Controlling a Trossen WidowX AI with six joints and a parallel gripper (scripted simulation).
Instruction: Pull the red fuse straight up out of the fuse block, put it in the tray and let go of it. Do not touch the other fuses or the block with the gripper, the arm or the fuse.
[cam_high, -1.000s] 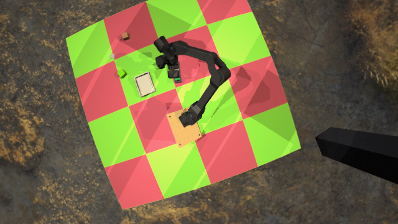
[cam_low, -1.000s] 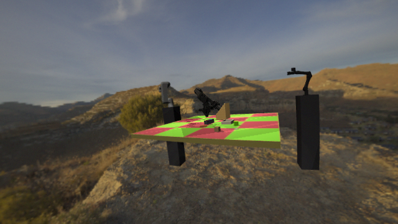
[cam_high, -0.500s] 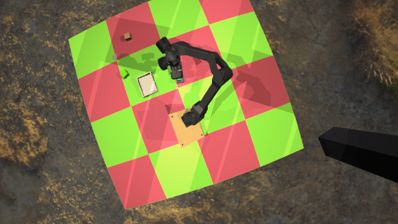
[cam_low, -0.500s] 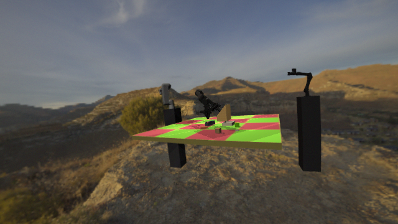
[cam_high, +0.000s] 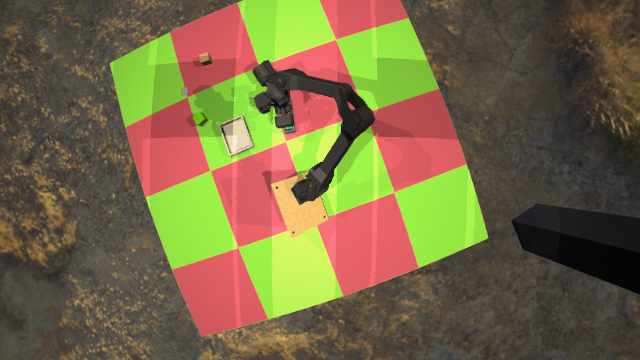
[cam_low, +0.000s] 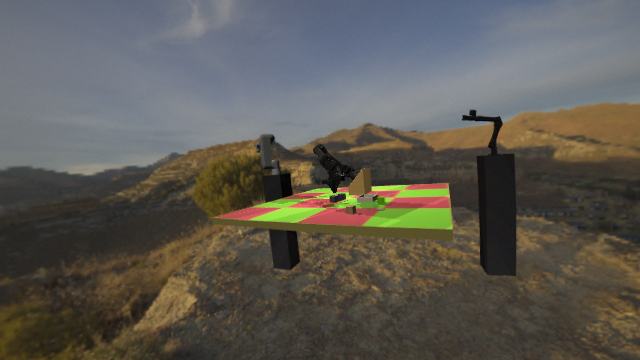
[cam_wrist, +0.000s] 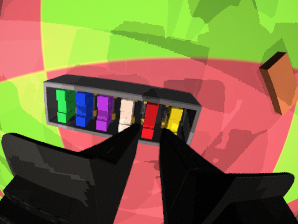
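The red fuse lies 3 cm below my gripper tip. Round my gripper tip: white fuse: 2 cm behind, 1 cm to the left, 3 cm below; yellow fuse: 2 cm ahead, 1 cm to the right, 3 cm below; purple fuse: 4 cm behind, 1 cm to the left, 3 cm below.
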